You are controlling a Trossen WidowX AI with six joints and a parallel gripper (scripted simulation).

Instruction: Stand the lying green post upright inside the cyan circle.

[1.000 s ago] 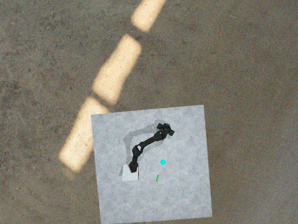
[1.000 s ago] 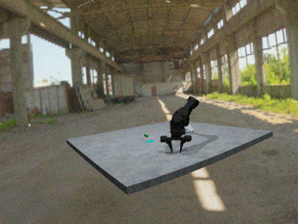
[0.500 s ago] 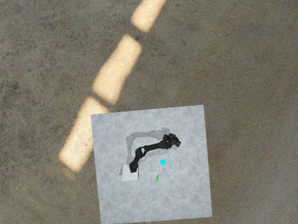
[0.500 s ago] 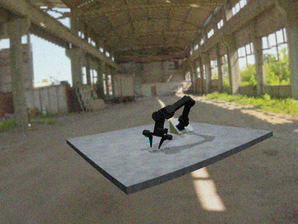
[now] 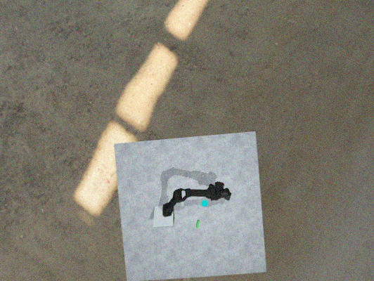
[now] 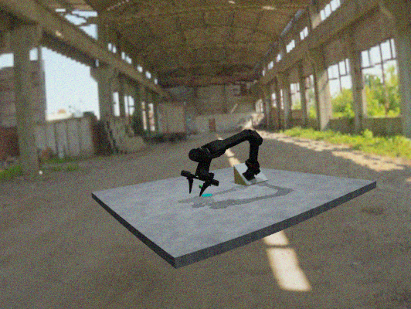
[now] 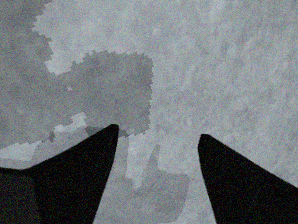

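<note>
Now: gripper tip 260 mm past the green post, 290 mm to the left of it and 50 mm above it. Round my gripper tip: cyan circle: 170 mm behind, 120 mm to the right, 50 mm below.
</note>
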